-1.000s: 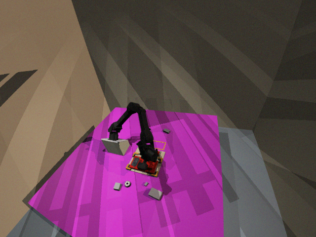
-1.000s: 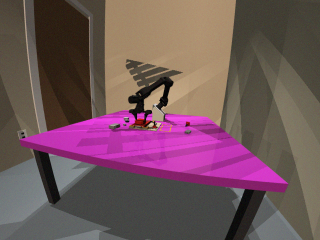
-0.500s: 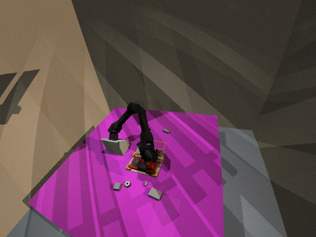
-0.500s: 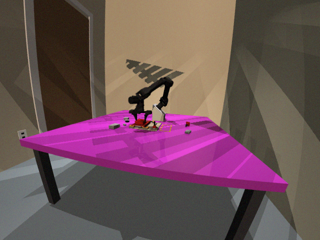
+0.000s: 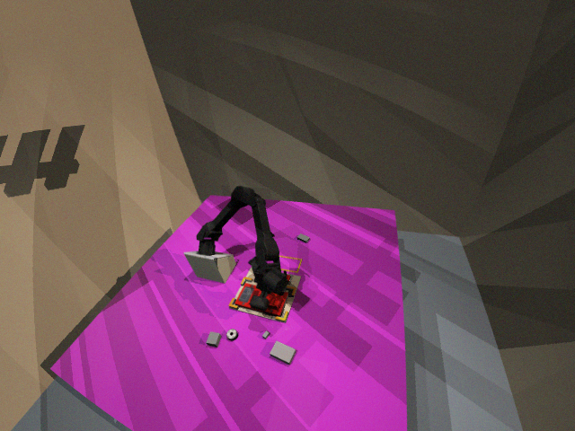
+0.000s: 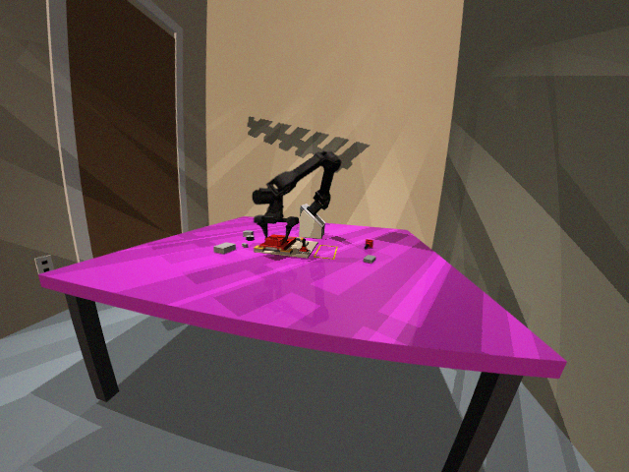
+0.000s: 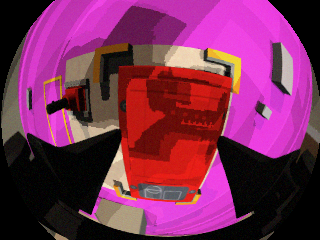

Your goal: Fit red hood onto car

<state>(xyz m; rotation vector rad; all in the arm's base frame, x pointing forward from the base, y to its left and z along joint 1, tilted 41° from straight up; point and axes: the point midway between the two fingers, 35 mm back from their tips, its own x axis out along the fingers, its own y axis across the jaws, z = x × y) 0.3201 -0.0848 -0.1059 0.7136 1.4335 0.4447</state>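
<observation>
My gripper tip is right at the red hood. The rest, counted from my gripper tip: grey engine block: 2 cm below.
</observation>
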